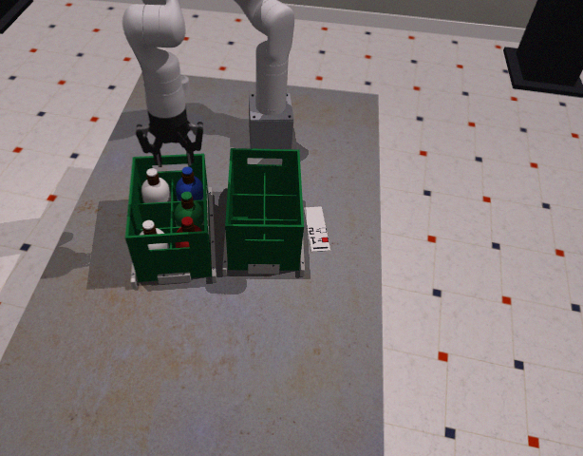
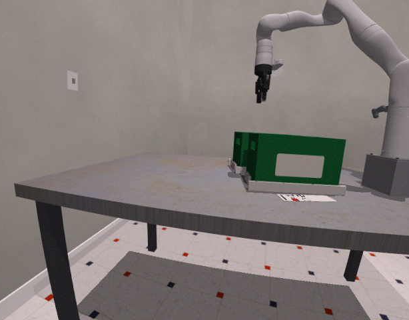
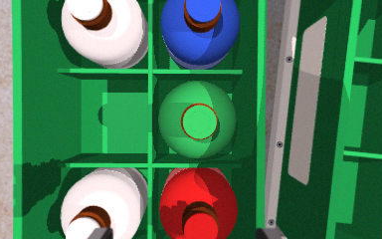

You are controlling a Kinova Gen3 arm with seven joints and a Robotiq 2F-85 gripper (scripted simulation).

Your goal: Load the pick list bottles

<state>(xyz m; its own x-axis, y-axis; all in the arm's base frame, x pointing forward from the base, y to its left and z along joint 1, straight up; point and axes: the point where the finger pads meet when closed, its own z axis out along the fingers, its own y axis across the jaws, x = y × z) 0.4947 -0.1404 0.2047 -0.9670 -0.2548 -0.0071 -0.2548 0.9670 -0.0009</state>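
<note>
The red-label bottle lies 3 cm ahead of my hand, 2 cm to the left of it and 24 cm below it. Also, from my hand: green bottle 5 cm behind, 24 cm below; blue bottle 14 cm behind, 2 cm to the right, 24 cm below; pick list 14 cm behind, 33 cm to the left, 33 cm below.
</note>
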